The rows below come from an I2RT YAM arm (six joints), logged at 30 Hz.
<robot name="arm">
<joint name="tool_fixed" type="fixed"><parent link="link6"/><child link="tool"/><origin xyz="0 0 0" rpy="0 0 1.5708"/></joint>
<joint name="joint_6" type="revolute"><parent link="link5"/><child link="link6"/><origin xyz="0.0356 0 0.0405" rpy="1.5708 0 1.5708"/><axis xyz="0 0 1"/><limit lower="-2.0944" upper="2.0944"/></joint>
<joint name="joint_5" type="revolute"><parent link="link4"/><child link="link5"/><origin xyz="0.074 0.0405 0.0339" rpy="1.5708 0 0"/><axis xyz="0 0 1"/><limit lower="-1.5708" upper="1.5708"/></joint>
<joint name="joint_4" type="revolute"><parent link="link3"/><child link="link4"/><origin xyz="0.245 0.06 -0.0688"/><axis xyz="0 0 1"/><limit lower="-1.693" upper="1.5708"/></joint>
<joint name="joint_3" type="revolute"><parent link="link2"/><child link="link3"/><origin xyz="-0.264 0 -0.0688" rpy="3.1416 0 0"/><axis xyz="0 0 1"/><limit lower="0" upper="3.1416"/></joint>
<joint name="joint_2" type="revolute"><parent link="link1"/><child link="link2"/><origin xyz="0.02 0.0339 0.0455" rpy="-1.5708 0 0"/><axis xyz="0 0 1"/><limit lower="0" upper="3.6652"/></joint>
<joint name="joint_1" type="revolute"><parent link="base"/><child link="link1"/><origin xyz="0 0 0.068"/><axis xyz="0 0 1"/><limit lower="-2.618" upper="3.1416"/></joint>
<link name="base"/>
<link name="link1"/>
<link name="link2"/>
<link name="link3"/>
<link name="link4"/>
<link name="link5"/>
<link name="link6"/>
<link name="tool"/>
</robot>
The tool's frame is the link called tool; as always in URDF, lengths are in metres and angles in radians.
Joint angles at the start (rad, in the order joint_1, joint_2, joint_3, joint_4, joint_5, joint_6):
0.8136 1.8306 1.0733 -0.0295 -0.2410 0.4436
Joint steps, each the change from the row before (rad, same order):
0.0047 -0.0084 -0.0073 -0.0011 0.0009 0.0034
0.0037 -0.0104 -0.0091 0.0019 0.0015 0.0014
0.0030 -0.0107 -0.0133 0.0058 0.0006 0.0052
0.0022 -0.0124 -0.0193 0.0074 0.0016 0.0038
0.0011 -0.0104 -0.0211 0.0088 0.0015 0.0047
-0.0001 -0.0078 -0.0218 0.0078 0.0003 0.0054
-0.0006 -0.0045 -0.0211 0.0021 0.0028 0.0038
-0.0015 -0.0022 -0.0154 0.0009 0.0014 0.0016
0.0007 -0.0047 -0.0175 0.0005 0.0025 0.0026
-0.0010 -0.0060 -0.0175 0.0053 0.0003 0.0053
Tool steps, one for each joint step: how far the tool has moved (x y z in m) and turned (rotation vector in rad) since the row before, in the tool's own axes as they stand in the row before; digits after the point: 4 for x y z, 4 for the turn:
0.0017 0.0016 -0.0015 -0.0018 0.0018 0.0002
0.0015 0.0014 -0.0021 -0.0021 -0.0018 -0.0019
0.0023 0.0007 -0.0019 -0.0025 -0.0017 0.0024
0.0036 -0.0003 -0.0021 0.0000 -0.0001 0.0022
0.0042 -0.0012 -0.0015 0.0015 0.0015 0.0044
0.0048 -0.0022 -0.0009 0.0030 0.0052 0.0069
0.0055 -0.0031 -0.0001 0.0092 0.0110 0.0076
0.0041 -0.0028 0.0002 0.0075 0.0093 0.0055
0.0047 -0.0022 -0.0002 0.0073 0.0098 0.0049
0.0039 -0.0022 -0.0007 0.0036 0.0048 0.0074

